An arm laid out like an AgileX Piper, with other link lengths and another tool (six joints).
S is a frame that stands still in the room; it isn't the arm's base.
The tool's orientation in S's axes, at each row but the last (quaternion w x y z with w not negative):
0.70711 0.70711 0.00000 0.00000
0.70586 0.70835 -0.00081 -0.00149
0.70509 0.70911 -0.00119 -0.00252
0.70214 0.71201 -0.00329 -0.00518
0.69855 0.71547 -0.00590 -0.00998
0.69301 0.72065 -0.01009 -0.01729
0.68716 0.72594 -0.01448 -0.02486
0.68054 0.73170 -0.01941 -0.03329
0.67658 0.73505 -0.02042 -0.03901
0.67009 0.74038 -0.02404 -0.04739
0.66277 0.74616 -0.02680 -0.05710
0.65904 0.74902 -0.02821 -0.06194
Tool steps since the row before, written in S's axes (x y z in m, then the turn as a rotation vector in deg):
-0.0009 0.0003 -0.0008 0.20 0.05 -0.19
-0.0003 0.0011 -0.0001 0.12 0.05 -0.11
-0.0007 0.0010 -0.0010 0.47 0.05 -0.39
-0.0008 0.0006 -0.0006 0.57 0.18 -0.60
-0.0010 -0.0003 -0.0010 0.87 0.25 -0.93
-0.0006 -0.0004 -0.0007 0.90 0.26 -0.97
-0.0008 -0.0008 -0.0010 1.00 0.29 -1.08
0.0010 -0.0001 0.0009 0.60 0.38 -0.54
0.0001 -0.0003 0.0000 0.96 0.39 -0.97
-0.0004 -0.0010 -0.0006 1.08 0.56 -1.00
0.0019 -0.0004 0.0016 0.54 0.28 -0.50
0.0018 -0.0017 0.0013 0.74 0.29 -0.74
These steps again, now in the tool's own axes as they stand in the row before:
-0.0009 -0.0008 -0.0003 0.20 -0.19 -0.05
-0.0003 -0.0001 -0.0011 0.12 -0.11 -0.05
-0.0007 -0.0010 -0.0010 0.47 -0.39 -0.05
-0.0008 -0.0006 -0.0006 0.57 -0.60 -0.18
-0.0010 -0.0010 0.0003 0.87 -0.93 -0.25
-0.0006 -0.0007 0.0004 0.90 -0.97 -0.26
-0.0007 -0.0010 0.0009 1.00 -1.08 -0.29
0.0010 0.0009 0.0000 0.58 -0.56 -0.38
0.0001 0.0000 0.0003 0.95 -0.98 -0.39
-0.0003 -0.0005 0.0011 1.06 -1.02 -0.57
0.0019 0.0017 0.0000 0.53 -0.51 -0.28
0.0019 0.0016 0.0013 0.74 -0.74 -0.29

